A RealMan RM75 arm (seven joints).
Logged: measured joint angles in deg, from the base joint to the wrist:
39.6, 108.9, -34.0, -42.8, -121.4, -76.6, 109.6
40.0, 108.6, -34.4, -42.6, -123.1, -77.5, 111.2
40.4, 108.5, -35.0, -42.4, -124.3, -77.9, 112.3
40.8, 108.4, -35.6, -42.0, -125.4, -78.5, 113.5
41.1, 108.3, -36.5, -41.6, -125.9, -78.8, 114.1
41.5, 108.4, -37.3, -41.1, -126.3, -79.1, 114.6
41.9, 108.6, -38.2, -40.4, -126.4, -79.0, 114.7
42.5, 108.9, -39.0, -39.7, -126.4, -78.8, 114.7
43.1, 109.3, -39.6, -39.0, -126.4, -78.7, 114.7
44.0, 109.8, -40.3, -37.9, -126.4, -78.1, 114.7
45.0, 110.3, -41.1, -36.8, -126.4, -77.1, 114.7
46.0, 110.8, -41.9, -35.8, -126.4, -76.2, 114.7
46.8, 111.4, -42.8, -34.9, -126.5, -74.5, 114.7
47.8, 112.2, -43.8, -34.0, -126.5, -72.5, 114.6
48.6, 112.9, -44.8, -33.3, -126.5, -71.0, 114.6
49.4, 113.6, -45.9, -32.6, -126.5, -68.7, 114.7
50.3, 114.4, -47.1, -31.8, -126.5, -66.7, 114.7
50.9, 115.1, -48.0, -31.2, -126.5, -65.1, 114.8
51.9, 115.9, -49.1, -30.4, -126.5, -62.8, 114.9
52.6, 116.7, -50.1, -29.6, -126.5, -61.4, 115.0
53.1, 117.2, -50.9, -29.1, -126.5, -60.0, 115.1
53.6, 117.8, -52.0, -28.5, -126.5, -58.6, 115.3
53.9, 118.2, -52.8, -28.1, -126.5, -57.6, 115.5
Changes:
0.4, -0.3, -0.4, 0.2, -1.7, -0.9, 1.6
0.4, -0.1, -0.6, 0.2, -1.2, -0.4, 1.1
0.4, -0.1, -0.6, 0.4, -1.1, -0.6, 1.2
0.3, -0.1, -0.9, 0.4, -0.5, -0.3, 0.6
0.4, 0.1, -0.8, 0.5, -0.4, -0.3, 0.5
0.4, 0.2, -0.9, 0.7, -0.1, 0.1, 0.1
0.6, 0.3, -0.8, 0.7, 0.0, 0.2, 0.0
0.6, 0.4, -0.6, 0.7, 0.0, 0.1, 0.0
0.9, 0.5, -0.7, 1.1, 0.0, 0.6, 0.0
1.0, 0.5, -0.8, 1.1, 0.0, 1.0, 0.0
1.0, 0.5, -0.8, 1.0, 0.0, 0.9, 0.0
0.8, 0.6, -0.9, 0.9, -0.1, 1.7, 0.0
1.0, 0.8, -1.0, 0.9, 0.0, 2.0, -0.1
0.8, 0.7, -1.0, 0.7, 0.0, 1.5, 0.0
0.8, 0.7, -1.1, 0.7, 0.0, 2.3, 0.1
0.9, 0.8, -1.2, 0.8, 0.0, 2.0, 0.0
0.6, 0.7, -0.9, 0.6, 0.0, 1.6, 0.1
1.0, 0.8, -1.1, 0.8, 0.0, 2.3, 0.1
0.7, 0.8, -1.0, 0.8, 0.0, 1.4, 0.1
0.5, 0.5, -0.8, 0.5, 0.0, 1.4, 0.1
0.5, 0.6, -1.1, 0.6, 0.0, 1.4, 0.2
0.3, 0.4, -0.8, 0.4, 0.0, 1.0, 0.2

